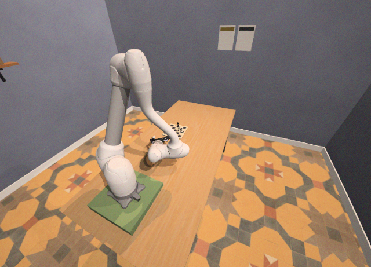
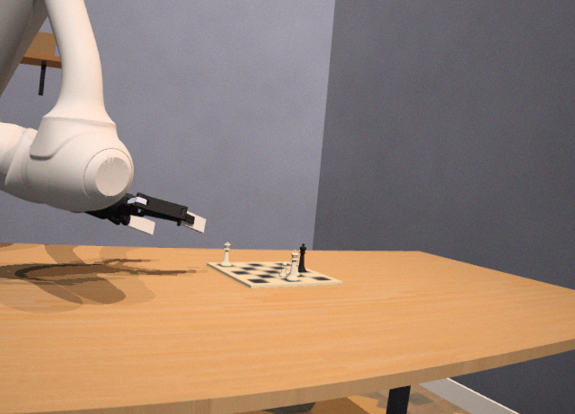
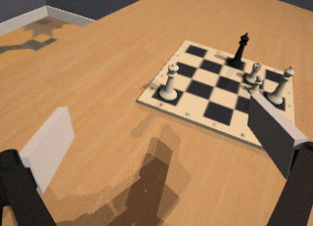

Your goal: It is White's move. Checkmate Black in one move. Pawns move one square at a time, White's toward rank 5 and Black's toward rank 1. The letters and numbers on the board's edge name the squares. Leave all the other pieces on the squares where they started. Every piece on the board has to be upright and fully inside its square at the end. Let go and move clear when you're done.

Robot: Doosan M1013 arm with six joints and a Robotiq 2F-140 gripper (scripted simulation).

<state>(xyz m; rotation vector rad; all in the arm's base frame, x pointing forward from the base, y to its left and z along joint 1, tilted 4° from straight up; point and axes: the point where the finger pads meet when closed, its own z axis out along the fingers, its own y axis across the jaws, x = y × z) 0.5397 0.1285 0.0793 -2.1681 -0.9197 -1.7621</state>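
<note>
My gripper is now 220 mm short of the small chessboard and 90 mm above it. From my hand the other things lie so: tall white piece 240 mm ahead, 70 mm to the right, 60 mm below; then black king 290 mm ahead, 60 mm below, 20 mm to the left; then white pawn 230 mm ahead, 80 mm below, 40 mm to the right.
</note>
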